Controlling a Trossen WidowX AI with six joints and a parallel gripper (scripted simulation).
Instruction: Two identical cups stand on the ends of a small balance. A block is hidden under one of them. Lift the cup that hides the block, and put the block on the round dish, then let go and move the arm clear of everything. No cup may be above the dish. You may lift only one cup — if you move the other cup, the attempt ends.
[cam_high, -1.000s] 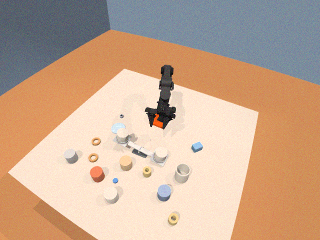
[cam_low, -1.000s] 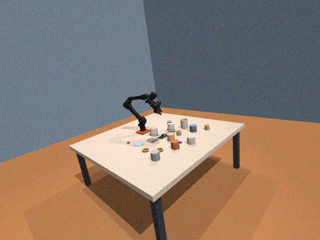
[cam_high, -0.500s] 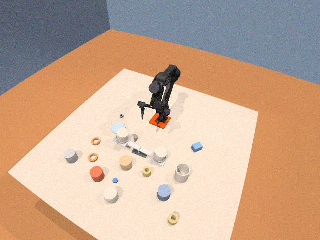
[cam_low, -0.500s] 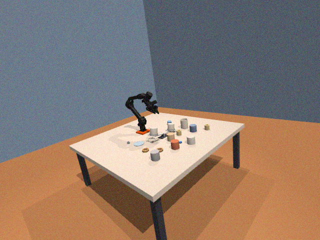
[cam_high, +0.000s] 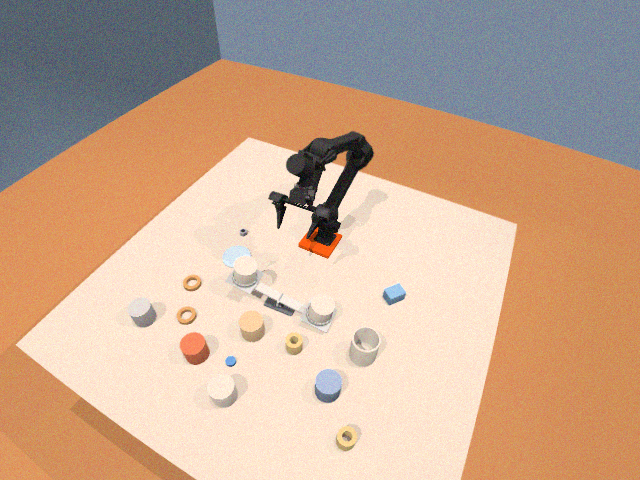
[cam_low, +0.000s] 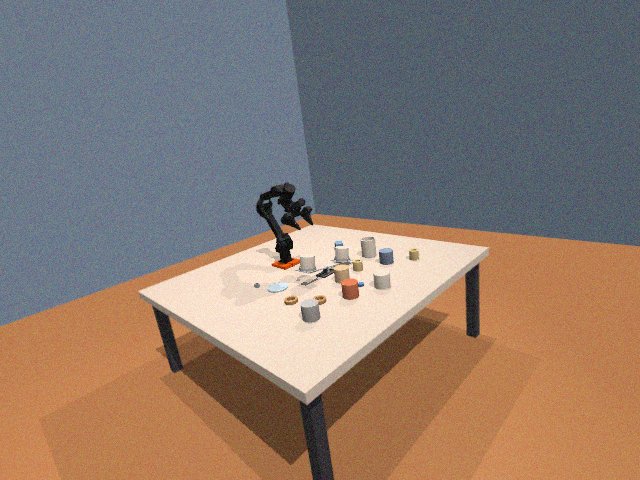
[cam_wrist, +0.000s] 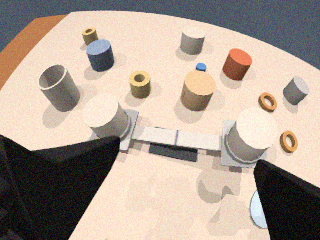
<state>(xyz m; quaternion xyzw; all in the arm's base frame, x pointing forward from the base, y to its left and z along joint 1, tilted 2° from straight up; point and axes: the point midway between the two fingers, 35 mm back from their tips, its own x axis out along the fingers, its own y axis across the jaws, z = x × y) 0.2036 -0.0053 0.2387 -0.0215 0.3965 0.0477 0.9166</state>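
My gripper tip is 170 mm above the pale grey cup, 160 mm to the right of it and 80 mm short of it. Also, from my gripper tip: balance: 200 mm below, 100 mm ahead, 10 mm to the left; then tan cup: 210 mm ahead, 200 mm below; then grey block: 190 mm below, 140 mm to the left, 80 mm ahead.
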